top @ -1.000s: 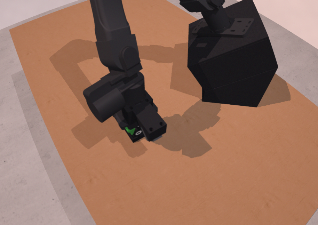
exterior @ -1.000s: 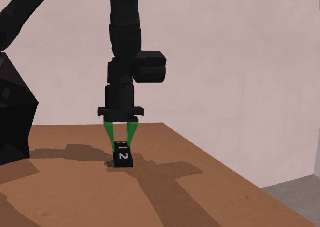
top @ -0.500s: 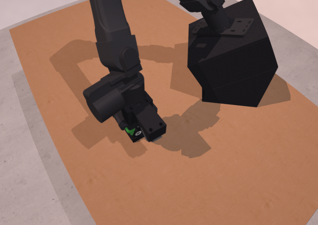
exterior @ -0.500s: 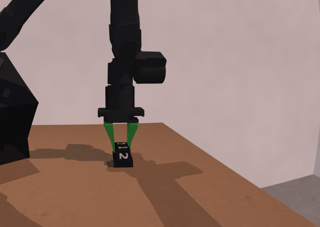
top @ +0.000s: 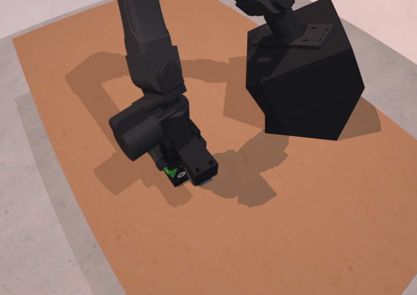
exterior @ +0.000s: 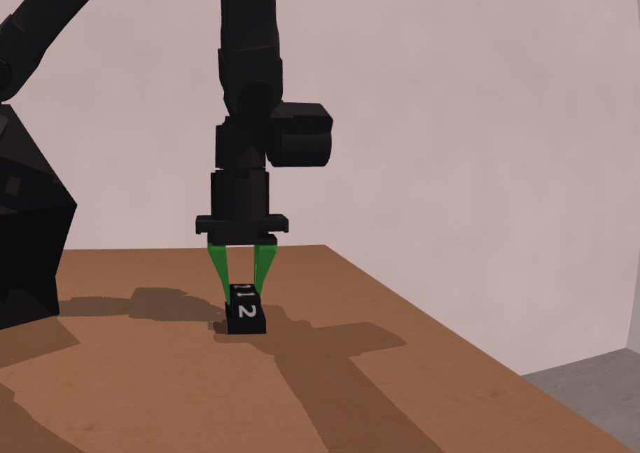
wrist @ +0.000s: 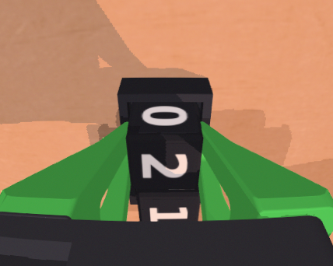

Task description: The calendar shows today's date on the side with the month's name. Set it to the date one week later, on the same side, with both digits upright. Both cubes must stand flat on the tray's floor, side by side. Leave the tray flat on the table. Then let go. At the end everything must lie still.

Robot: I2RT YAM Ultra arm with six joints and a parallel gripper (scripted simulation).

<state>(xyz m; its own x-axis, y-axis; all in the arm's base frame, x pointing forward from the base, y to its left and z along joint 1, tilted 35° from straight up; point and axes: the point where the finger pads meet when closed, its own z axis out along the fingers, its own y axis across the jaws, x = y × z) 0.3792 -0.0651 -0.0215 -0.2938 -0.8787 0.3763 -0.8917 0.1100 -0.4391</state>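
Now: hand 1 cm past the black tray, 2 cm to the left of it and 2 cm above it.
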